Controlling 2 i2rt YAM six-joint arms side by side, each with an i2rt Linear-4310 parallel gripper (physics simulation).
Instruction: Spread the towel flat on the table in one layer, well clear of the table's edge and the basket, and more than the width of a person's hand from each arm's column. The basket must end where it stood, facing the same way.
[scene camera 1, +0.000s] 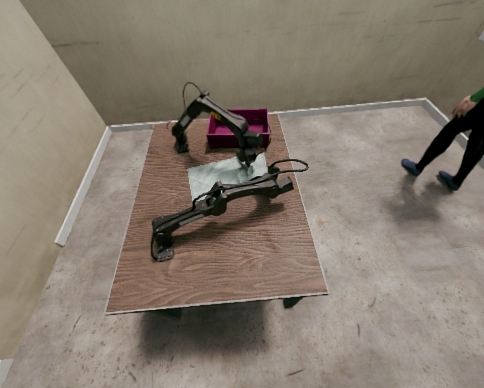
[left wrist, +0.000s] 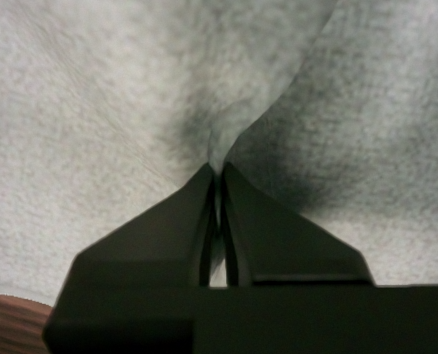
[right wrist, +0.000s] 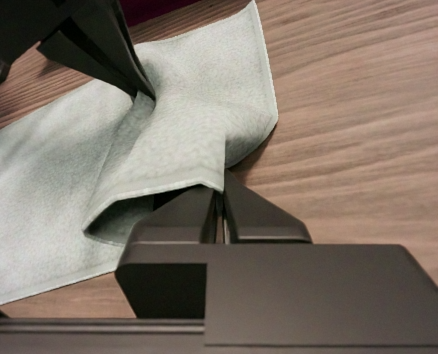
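Observation:
The pale grey-green towel (scene camera 1: 212, 172) (left wrist: 100, 125) (right wrist: 45, 165) lies partly spread beside the basket (scene camera 1: 225, 142) (right wrist: 155, 9). In the right wrist view its left part is fairly flat, while its right part is creased and its near edge arches up over a dark hollow. My left gripper (scene camera 1: 248, 163) (left wrist: 217, 176) (right wrist: 151, 99) is shut on a pinched fold inside the towel. My right gripper (right wrist: 219, 176) is shut on a corner of the towel's near edge. In the scene view my right arm hides part of the towel and its fingertips cannot be made out.
The magenta basket stands upright at the table's far end, just beyond the towel. The left arm's column (scene camera 1: 182, 142) stands left of the basket, the right arm's column (scene camera 1: 162, 245) nearer on the left side. The wooden table (scene camera 1: 225, 270) has its right edge beyond the towel. A person (scene camera 1: 450, 135) stands at right.

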